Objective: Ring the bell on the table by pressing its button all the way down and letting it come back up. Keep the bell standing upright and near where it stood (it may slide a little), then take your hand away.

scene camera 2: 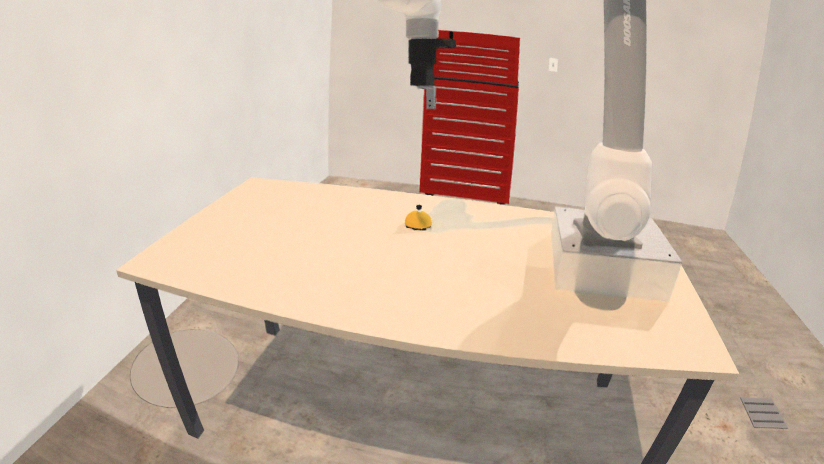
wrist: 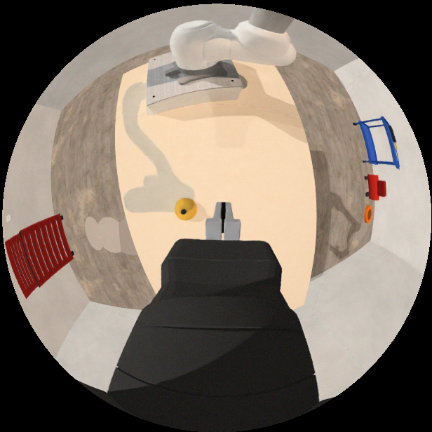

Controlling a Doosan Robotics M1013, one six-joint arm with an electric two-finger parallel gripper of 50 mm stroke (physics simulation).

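Frame: origin at the arm's base, x ahead, y left, z up, level; millimetres.
Seen in the pictures: gripper, fingertip midpoint: [scene camera 2: 431, 108].
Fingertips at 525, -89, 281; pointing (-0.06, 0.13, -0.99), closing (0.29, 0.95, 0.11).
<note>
A point is followed by its place in that frame, as x, y, z.
A yellow domed bell [scene camera 2: 418, 220] {552, -168, -82} [wrist: 185, 209] stands upright on the wooden table [scene camera 2: 322, 259] {784, 79, -113} [wrist: 240, 165], toward the table's far edge in the scene view. Its small black button [scene camera 2: 419, 206] {554, -196, -47} [wrist: 183, 212] sticks up on top. My gripper [scene camera 2: 430, 107] {525, -89, 281} [wrist: 223, 211] is shut with its fingers together and nothing between them. It points down and hangs high above the table, well above the bell and not touching it. In the wrist view the bell lies to the left of the fingertips.
The robot's base block [scene camera 2: 614, 276] {0, 141, -55} [wrist: 192, 100] stands on the table at the right in the scene view. A red drawer cabinet [scene camera 2: 469, 138] [wrist: 42, 252] stands behind the table. A blue cart [wrist: 369, 142] and an orange ring-shaped thing [wrist: 366, 214] show at the right in the wrist view.
</note>
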